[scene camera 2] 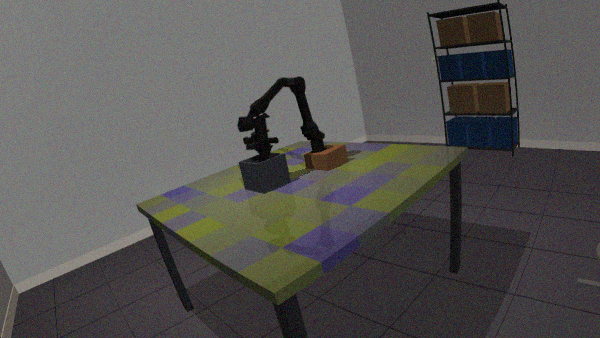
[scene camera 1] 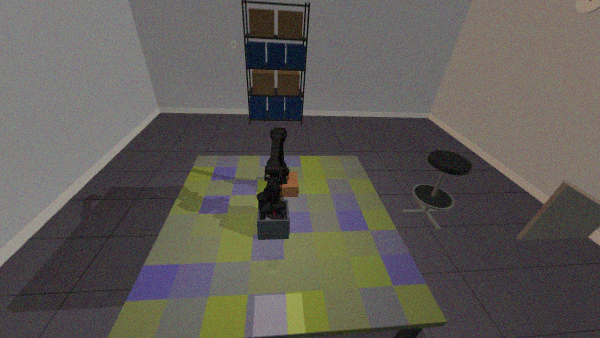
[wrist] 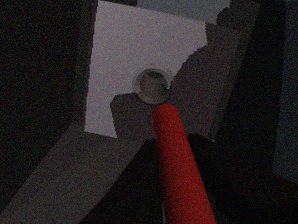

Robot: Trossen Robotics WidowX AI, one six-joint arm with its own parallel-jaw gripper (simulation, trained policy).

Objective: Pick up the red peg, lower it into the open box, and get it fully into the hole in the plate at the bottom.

Labels:
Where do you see a pale plate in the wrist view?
194, 58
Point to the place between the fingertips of my gripper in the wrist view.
172, 145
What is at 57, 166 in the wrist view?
A dark grey box.

